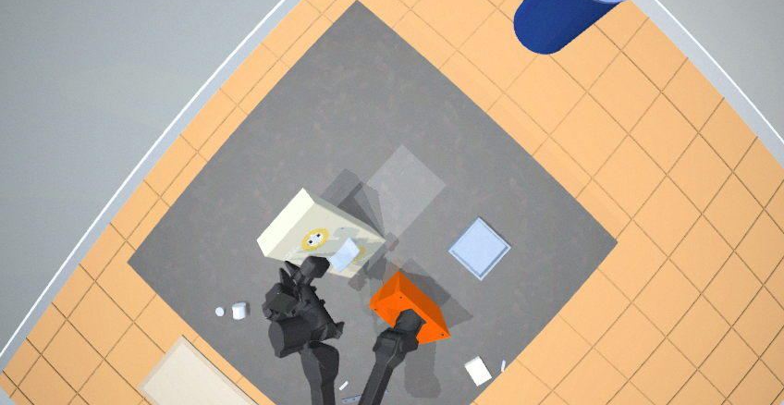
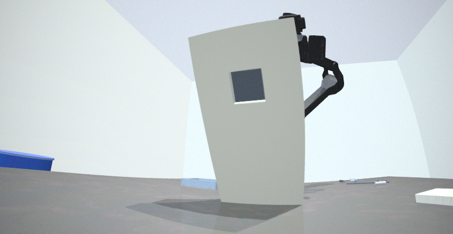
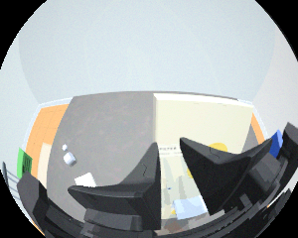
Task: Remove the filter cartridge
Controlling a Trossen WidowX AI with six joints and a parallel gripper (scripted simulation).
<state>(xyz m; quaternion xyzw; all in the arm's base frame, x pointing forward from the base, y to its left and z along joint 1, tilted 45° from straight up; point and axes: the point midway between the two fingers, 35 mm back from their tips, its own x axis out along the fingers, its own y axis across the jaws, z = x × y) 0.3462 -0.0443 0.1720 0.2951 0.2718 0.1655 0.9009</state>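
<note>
Right now the round filter cartridge is 8 cm to the right of my gripper tip and 8 cm below it. Also, from my gripper tip: cream service panel: 15 cm below, 8 cm to the right, 4 cm behind.
</note>
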